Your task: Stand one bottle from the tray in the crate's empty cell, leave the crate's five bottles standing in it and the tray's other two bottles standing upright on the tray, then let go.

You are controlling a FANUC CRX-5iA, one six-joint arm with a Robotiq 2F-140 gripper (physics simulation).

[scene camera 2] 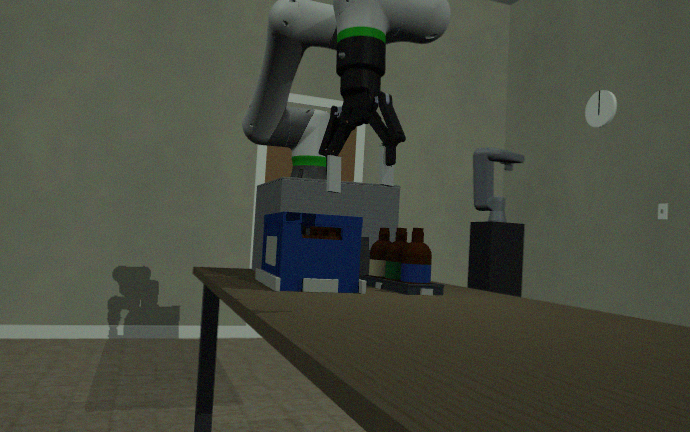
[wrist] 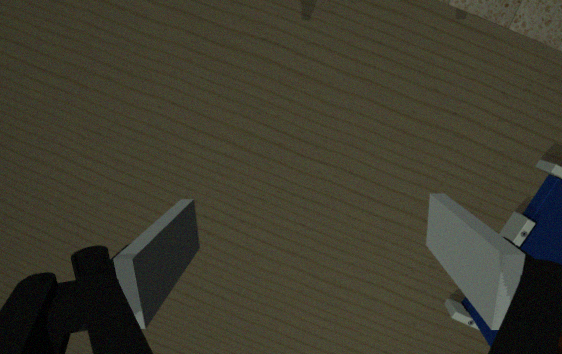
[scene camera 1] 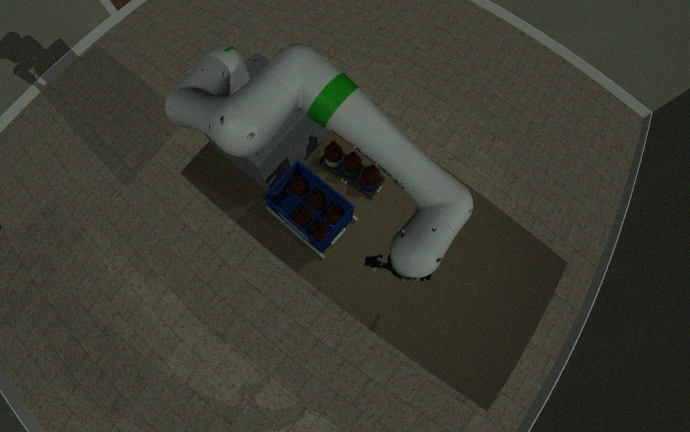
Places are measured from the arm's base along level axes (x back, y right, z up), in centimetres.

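Pixels of known places: gripper, fingertip midpoint: [scene camera 2: 358, 188] [wrist: 310, 222].
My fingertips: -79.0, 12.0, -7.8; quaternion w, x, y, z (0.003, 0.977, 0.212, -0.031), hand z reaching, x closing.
Ahead of a thing's pixels: the offset from my fingertips to its top centre, as dx, dy, dz. "pt": to the spot under its first point. Level surfaces: height alone.
The blue crate @(+38.3, -1.4, -4.0) [scene camera 1: 333, 238] [scene camera 2: 320, 264] [wrist: 547, 220] stands on the table with several brown bottles upright in it. Its empty cell @(pt +51.4, +2.5, -16.1) [scene camera 1: 279, 198] is at the left corner in scene camera 1. On the low dark tray @(+37.6, -26.3, -18.9) [scene camera 1: 367, 192] [scene camera 2: 397, 285] beside it, three brown bottles stand upright in a row: cream-labelled @(+46.3, -25.3, -5.4) [scene camera 1: 333, 155] [scene camera 2: 377, 267], green-labelled @(+37.6, -26.5, -5.4) [scene camera 1: 351, 165] [scene camera 2: 393, 269] and blue-labelled @(+28.6, -26.8, -5.4) [scene camera 1: 370, 177] [scene camera 2: 416, 272]. My gripper [scene camera 1: 399, 269] [scene camera 2: 360, 170] [wrist: 310, 222] is open and empty, high above the table, to the crate's lower right in scene camera 1.
Light brackets @(pt +24.1, -1.1, -18.4) [scene camera 1: 338, 235] [scene camera 2: 320, 285] [wrist: 519, 230] sit around the crate's foot. The grey robot pedestal [scene camera 2: 341, 198] stands behind the crate and tray. The table @(dz -21.5) [scene camera 1: 458, 305] [scene camera 2: 458, 346] [wrist: 300, 125] has a near edge beside the crate. The forearm [scene camera 1: 392, 137] passes over the area beside the tray.
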